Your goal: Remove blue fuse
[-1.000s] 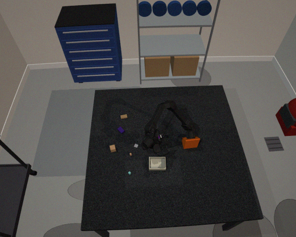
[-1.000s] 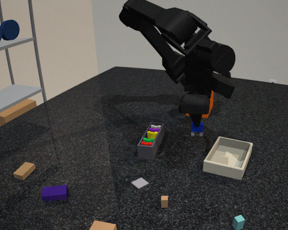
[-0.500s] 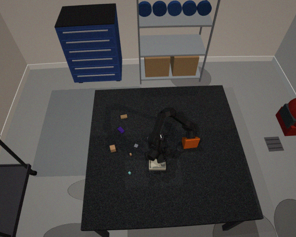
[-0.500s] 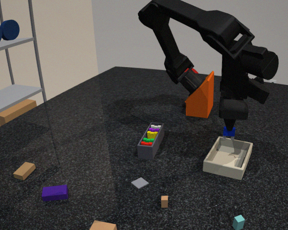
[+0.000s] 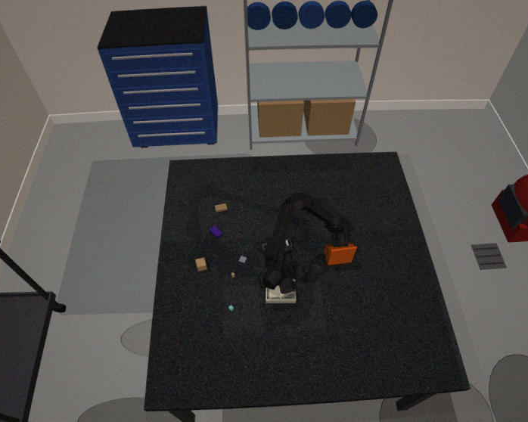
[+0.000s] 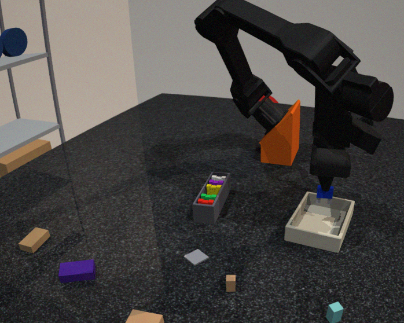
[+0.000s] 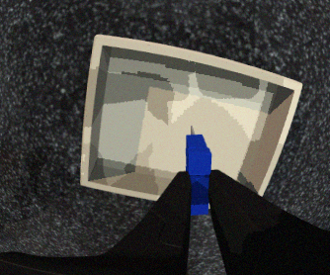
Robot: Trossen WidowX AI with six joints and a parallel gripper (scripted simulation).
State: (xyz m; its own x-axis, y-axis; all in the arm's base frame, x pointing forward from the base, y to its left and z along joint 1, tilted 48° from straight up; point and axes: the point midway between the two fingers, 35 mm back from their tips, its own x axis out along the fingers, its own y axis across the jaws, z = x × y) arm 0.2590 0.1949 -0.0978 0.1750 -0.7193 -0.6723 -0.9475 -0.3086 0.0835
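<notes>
The blue fuse is 1 cm below my gripper tip. From my gripper tip the other things lie so: grey tile: 18 cm ahead, 16 cm to the right, 8 cm below; tan block: 22 cm ahead, 7 cm to the right, 7 cm below; cream tray: 8 cm below.
</notes>
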